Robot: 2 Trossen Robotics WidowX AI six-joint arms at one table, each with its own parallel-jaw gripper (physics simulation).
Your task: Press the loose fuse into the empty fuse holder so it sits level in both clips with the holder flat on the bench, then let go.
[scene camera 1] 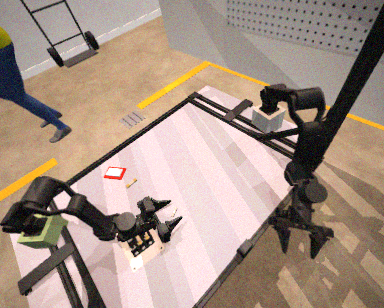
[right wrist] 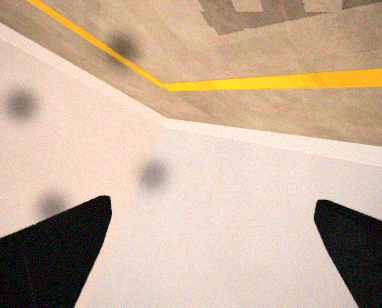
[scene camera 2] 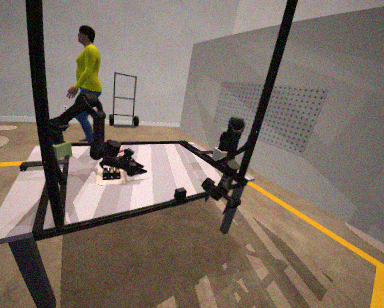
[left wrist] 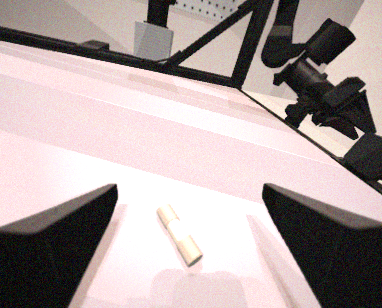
Labels:
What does the pale fuse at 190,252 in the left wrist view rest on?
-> The table.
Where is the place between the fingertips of the right gripper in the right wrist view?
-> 212,207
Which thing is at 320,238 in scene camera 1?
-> The right gripper.

